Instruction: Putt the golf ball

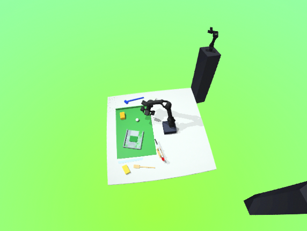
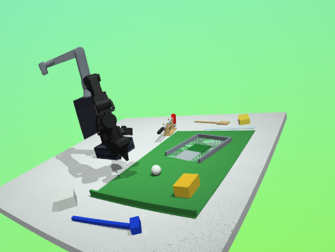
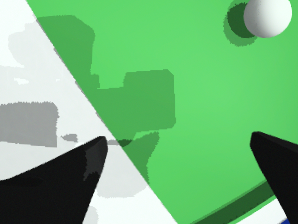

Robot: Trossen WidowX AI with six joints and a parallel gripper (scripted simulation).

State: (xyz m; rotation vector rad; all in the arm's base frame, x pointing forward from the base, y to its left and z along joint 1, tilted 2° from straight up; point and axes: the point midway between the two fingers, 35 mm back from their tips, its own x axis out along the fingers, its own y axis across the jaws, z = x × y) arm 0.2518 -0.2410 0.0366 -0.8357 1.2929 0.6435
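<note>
The white golf ball lies 14 cm ahead of my gripper tip, 5 cm below it and 1 cm to the left of it. The rest, counted from my gripper tip: blue putter (34 cm to the right, 11 cm ahead, 6 cm below); yellow block (32 cm ahead, 11 cm to the right, 5 cm below); white block (25 cm to the right, 15 cm behind, 6 cm below).
</note>
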